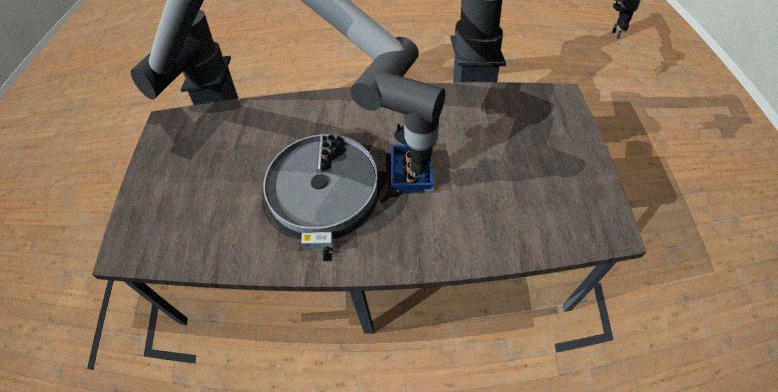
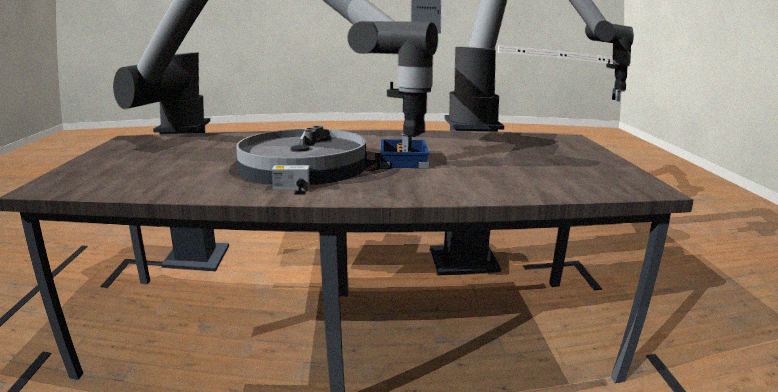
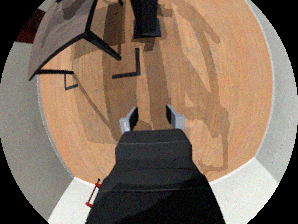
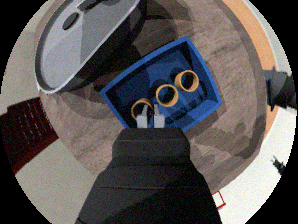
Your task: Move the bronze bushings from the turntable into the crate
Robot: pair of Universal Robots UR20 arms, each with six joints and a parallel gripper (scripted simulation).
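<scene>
Now: right hand 40 mm past the blue crate, 10 mm to the left of it and 30 mm above it.
</scene>
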